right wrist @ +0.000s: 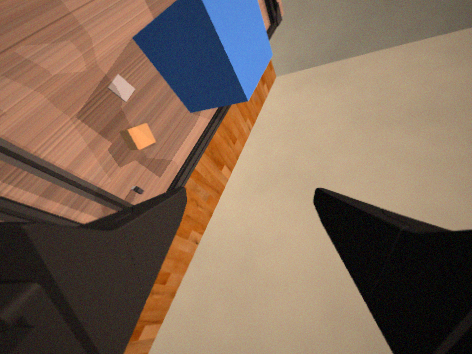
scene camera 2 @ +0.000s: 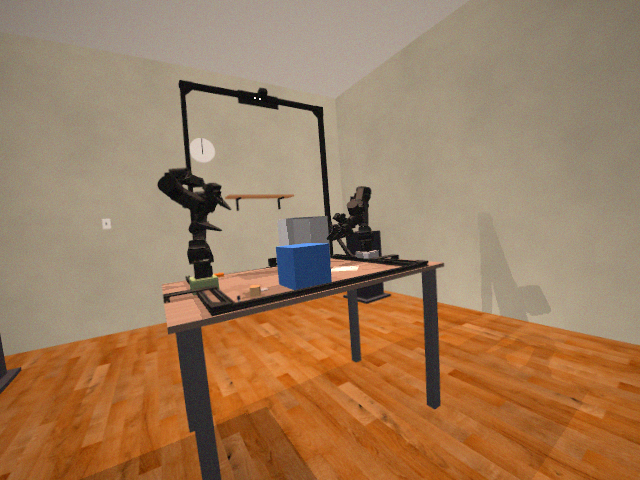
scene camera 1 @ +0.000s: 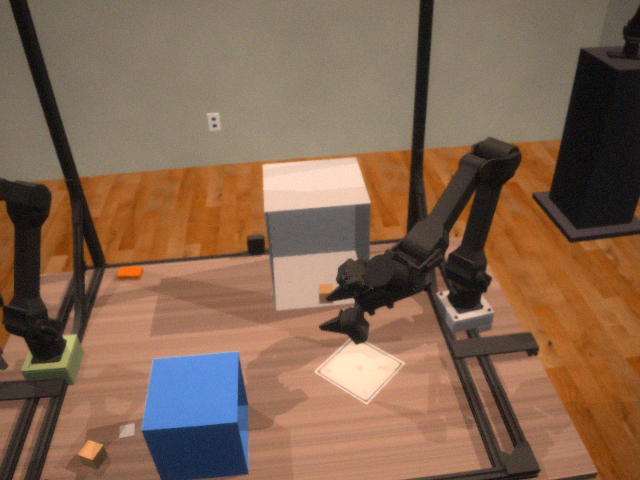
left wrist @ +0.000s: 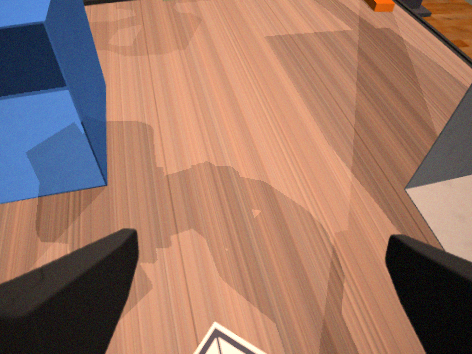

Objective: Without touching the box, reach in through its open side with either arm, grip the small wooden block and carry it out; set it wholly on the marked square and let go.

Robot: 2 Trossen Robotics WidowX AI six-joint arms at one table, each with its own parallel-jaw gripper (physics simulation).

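Observation:
A white box (scene camera 1: 312, 183) (scene camera 2: 305, 229) (left wrist: 447, 155) stands at the table's back, its open side facing the front in scene camera 1. The small wooden block (scene camera 1: 324, 292) sits on its floor near the open edge, at the right; a left finger partly covers it. The block does not show in the left wrist view. My left gripper (scene camera 1: 325, 312) (left wrist: 264, 245) is open and empty, above the table in front of the white box and just behind the marked square (scene camera 1: 359, 369) (scene camera 2: 344, 268) (left wrist: 227, 346). My right gripper (scene camera 2: 225, 218) (right wrist: 249, 194) is open and empty, raised high at the left.
A blue box (scene camera 1: 191, 395) (scene camera 2: 303, 266) (left wrist: 89, 75) (right wrist: 187, 65) stands front left, open toward the right. Beyond it lie another wooden block (scene camera 1: 92, 453) (scene camera 2: 254, 290) (right wrist: 141, 136) and a pale tile (scene camera 1: 127, 430) (right wrist: 121, 87). An orange block (scene camera 1: 130, 272) (left wrist: 381, 5) lies back left.

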